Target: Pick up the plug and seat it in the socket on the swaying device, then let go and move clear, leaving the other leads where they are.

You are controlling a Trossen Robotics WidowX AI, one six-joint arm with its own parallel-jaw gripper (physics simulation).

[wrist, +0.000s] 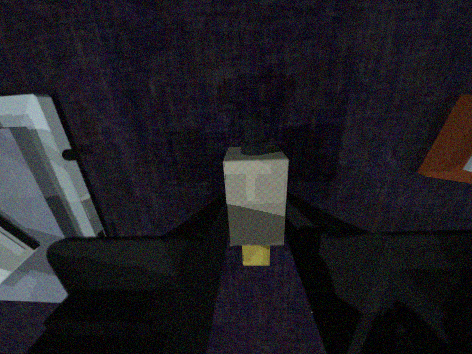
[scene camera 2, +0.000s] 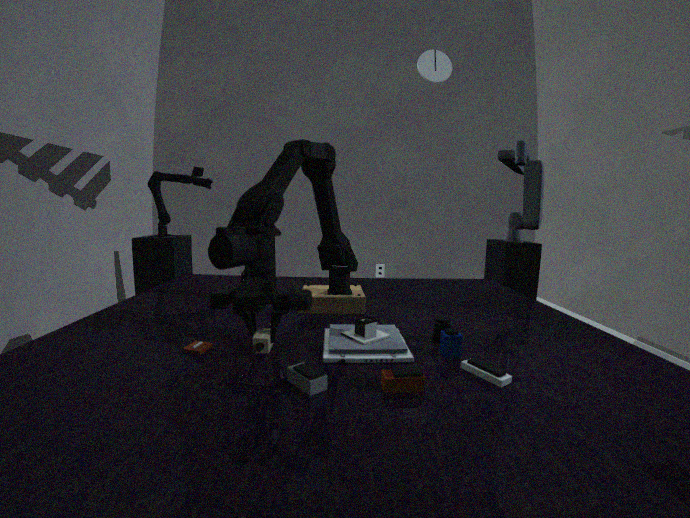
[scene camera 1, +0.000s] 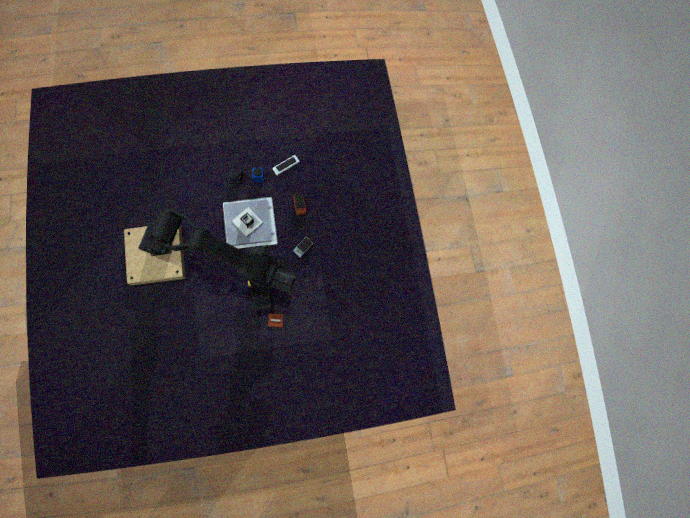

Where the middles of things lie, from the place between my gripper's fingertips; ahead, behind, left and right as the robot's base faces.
Labels:
Right now the device (scene camera 2: 365, 337) is 20 mm behind my hand, 200 mm to the left of it and 20 mm above it.

